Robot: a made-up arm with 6 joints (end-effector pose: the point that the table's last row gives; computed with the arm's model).
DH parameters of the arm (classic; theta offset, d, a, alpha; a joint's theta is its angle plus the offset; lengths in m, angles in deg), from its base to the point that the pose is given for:
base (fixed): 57.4 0 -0.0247 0
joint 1: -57.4 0.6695 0.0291 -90
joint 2: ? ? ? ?
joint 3: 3.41 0.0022 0.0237 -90
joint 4: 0 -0.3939 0.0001 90
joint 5: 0 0.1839 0.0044 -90
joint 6: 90 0.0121 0.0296 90
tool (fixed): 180 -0.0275 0 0
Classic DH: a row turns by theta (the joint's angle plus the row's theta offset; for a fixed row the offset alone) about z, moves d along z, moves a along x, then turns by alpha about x.
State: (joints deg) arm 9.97 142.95 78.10 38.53 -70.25 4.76
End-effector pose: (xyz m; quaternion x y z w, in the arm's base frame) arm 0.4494 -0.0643 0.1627 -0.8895 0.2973 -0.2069 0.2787
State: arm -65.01 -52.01 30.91 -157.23 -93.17 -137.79
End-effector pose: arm 0.1104 0.1085 1.2794 -0.0083 0.9409 0.0341 0.3369
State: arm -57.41 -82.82 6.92 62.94 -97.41 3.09
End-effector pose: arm -0.2832 0.2909 1.0916 0.0107 -0.0709 0.9631 0.2595
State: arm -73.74 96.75 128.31 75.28 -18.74 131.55
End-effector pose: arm 0.0736 -0.5146 1.0273 0.9633 -0.0648 -0.1530 0.2109
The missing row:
joint 2: -86.59 0 0.274 180
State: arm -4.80 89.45 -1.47 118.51 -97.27 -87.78
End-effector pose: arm 0.4439 0.0200 0.2253 -0.7003 -0.1895 -0.6811 0.0994
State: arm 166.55 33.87 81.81 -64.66 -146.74 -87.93
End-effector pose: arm -0.5572 0.1605 1.1168 -0.8576 -0.2531 0.2246 0.3874
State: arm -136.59 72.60 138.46 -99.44 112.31 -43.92
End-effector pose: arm -0.3978 -0.4316 1.0477 0.3192 -0.9127 0.2467 0.0657
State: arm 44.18 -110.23 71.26 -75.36 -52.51 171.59
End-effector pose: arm -0.4190 -0.5301 0.7593 -0.4083 0.5637 0.5214 0.4937
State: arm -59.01 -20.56 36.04 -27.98 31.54 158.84
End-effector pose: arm -0.0772 -0.3079 1.2040 0.5718 0.3406 0.5216 0.5339
